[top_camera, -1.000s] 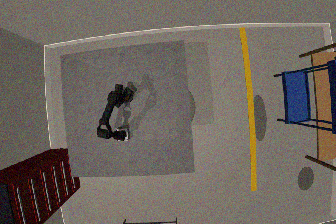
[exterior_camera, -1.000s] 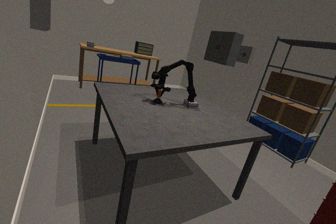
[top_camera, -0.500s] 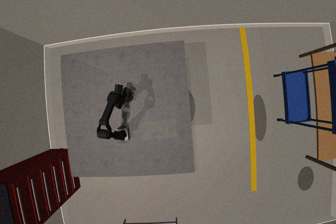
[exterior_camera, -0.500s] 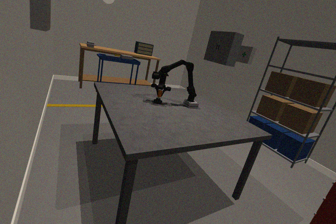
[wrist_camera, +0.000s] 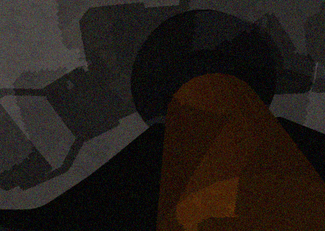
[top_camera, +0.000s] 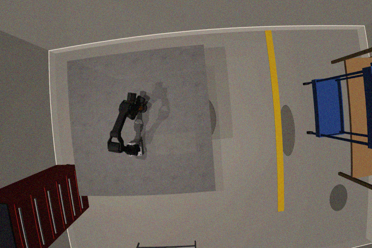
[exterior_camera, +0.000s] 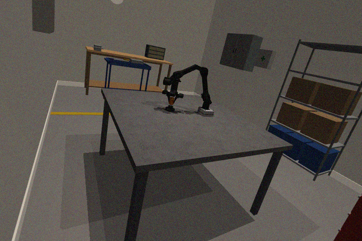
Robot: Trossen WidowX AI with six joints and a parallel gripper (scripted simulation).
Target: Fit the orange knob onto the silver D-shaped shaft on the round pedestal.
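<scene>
Now: the orange knob 30 mm above my gripper tip. From my gripper tip the other things lie so: dark round pedestal: 40 mm below.
</scene>
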